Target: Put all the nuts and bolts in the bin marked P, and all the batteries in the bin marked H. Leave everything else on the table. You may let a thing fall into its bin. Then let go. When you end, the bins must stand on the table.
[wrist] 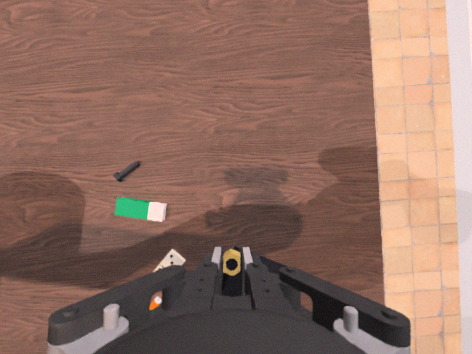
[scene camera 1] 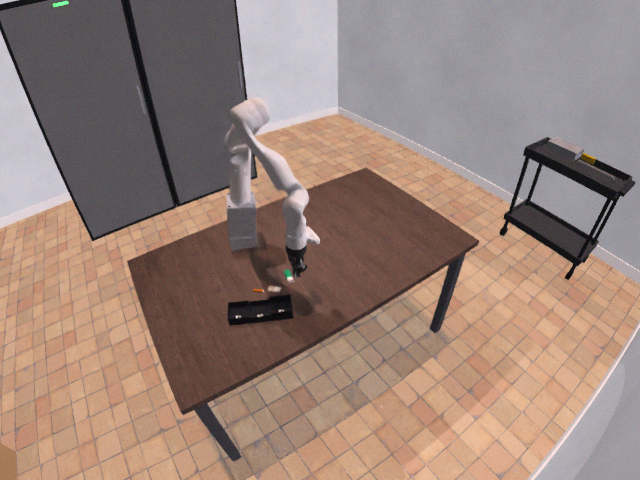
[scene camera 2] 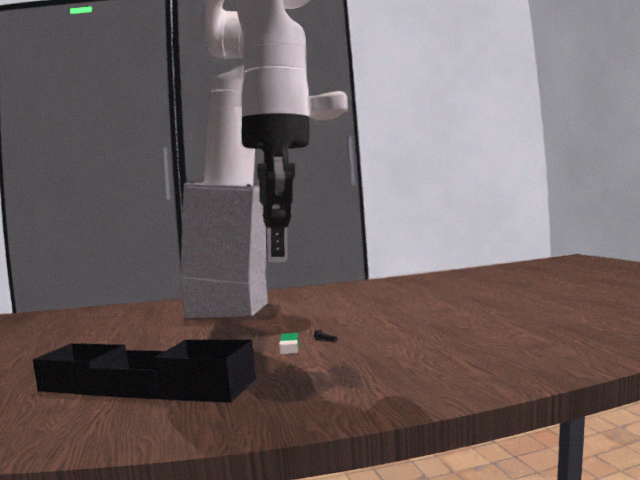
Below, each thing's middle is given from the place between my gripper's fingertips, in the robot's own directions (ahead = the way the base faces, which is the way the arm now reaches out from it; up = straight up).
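Labels:
There are three joined black bins (scene camera 2: 194, 370) that sit 40 mm behind my hand, 160 mm to the right of it and 110 mm below it. As for the eraser (wrist: 128, 207), my hand is 120 mm past it, 50 mm to the right of it and 130 mm above it.

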